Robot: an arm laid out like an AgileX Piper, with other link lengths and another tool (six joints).
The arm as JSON. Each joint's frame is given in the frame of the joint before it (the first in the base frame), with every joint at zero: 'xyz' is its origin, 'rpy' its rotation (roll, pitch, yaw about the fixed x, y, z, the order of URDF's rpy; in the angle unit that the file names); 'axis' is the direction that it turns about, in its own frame. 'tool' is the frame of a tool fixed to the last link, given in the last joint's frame.
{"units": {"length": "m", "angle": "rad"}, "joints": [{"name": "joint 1", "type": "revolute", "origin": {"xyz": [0.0, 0.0, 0.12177], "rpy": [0.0, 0.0, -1.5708]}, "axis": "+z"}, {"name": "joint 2", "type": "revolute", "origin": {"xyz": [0.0, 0.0, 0.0], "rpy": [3.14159, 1.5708, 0.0]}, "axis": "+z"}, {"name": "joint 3", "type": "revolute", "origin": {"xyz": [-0.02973, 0.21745, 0.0], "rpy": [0.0, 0.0, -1.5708]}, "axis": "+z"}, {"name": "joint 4", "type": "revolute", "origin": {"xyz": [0.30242, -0.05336, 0.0], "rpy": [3.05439, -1.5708, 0.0]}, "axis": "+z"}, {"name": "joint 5", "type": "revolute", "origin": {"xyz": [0.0, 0.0, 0.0], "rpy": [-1.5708, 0.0, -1.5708]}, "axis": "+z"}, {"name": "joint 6", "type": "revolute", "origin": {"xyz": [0.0, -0.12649, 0.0], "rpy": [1.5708, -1.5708, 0.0]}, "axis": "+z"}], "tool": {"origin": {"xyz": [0.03, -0.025, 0.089], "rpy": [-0.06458, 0.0, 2.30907]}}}
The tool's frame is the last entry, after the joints.
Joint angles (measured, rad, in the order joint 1, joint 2, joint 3, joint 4, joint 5, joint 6), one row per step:
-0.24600 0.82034 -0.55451 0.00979 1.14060 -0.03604
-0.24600 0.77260 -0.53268 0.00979 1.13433 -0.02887
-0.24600 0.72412 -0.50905 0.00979 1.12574 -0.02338
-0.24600 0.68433 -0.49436 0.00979 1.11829 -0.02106
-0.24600 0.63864 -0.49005 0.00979 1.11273 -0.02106
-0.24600 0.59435 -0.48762 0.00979 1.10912 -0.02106
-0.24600 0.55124 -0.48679 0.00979 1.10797 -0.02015
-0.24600 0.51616 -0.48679 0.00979 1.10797 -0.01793
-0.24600 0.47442 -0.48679 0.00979 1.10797 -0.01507
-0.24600 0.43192 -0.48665 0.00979 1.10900 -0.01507
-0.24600 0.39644 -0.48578 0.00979 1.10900 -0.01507
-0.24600 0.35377 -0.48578 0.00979 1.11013 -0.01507
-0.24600 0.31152 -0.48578 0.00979 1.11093 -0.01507
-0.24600 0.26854 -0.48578 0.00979 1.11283 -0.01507
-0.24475 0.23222 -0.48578 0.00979 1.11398 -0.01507
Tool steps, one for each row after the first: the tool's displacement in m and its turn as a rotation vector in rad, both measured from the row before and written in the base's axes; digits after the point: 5 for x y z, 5 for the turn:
-0.00062 0.00034 0.00278 -0.00599 -0.03161 -0.00698
-0.00049 0.00026 0.00224 -0.00657 -0.03278 -0.00533
0.00066 -0.00011 0.00341 -0.00719 -0.03173 -0.00226
0.00252 -0.00064 0.00827 -0.01144 -0.04553 -0.00005
0.00210 -0.00053 0.00867 -0.01107 -0.04410 -0.00004
0.00152 -0.00036 0.00895 -0.01018 -0.04221 -0.00083
0.00094 -0.00018 0.00754 -0.00750 -0.03427 -0.00195
0.00078 -0.00012 0.00901 -0.00873 -0.04082 -0.00245
0.00013 -0.00003 0.00900 -0.01007 -0.04009 0.00001
-0.00010 0.00002 0.00729 -0.00843 -0.03357 0.00000
-0.00054 0.00014 0.00905 -0.01012 -0.04029 0.00001
-0.00084 0.00021 0.00896 -0.01010 -0.04020 0.00001
-0.00141 0.00036 0.00892 -0.01001 -0.03984 0.00002
-0.00137 0.00062 0.00753 -0.00855 -0.03412 0.00126

